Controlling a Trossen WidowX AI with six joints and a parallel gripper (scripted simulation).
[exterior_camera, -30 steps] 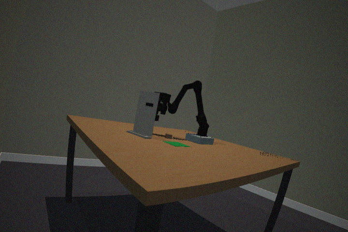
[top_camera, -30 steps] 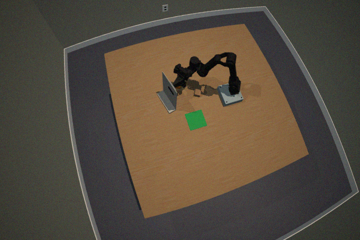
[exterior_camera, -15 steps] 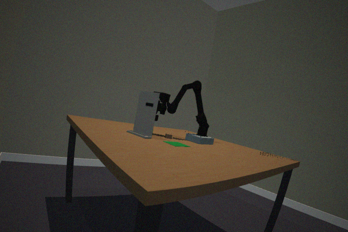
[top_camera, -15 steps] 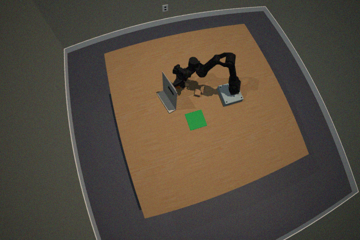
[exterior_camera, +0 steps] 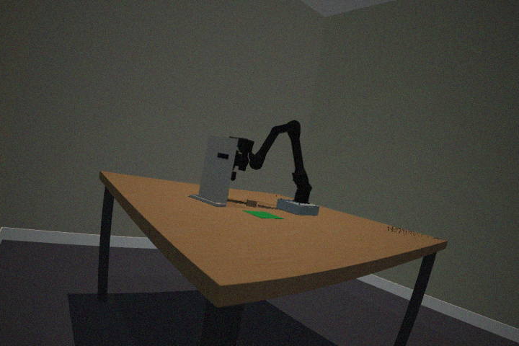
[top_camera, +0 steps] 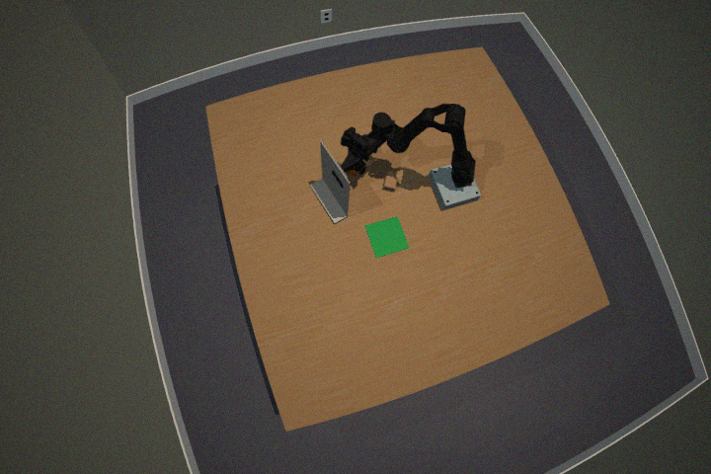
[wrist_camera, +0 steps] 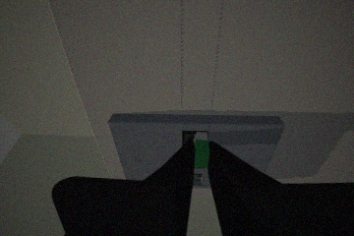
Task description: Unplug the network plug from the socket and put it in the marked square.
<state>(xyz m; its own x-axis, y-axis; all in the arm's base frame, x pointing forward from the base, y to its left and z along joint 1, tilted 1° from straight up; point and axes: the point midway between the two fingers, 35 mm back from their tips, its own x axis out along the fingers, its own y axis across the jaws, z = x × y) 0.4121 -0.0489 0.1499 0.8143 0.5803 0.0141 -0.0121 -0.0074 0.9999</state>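
My gripper tip is now 13 cm past the green marked square, 18 cm to the right of it and 19 cm above it. The rest, counted from my gripper tip: grey upright panel (2 cm ahead, 2 cm to the left, 7 cm below); network plug (1 cm ahead); orange block (6 cm behind, 9 cm to the right, 18 cm below).
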